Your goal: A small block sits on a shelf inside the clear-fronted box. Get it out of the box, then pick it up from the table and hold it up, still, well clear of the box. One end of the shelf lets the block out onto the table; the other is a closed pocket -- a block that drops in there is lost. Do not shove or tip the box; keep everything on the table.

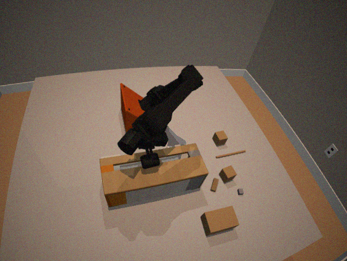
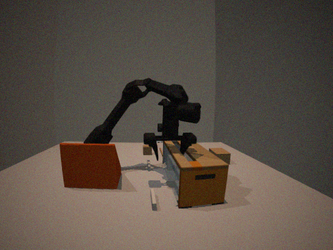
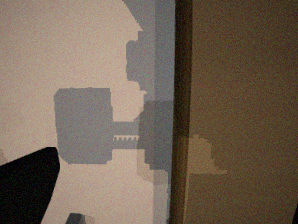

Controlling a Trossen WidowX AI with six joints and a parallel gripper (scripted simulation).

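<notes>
Right now my gripper tip is 5 cm short of the tan cube and 3 cm to the right of it. The rest, counted from my gripper tip: thin stick 42 cm to the left, 9 cm below, 7 cm ahead; grey cube 34 cm to the left, 26 cm ahead, 8 cm below; tan block 34 cm ahead, 17 cm to the left, 6 cm below.
</notes>
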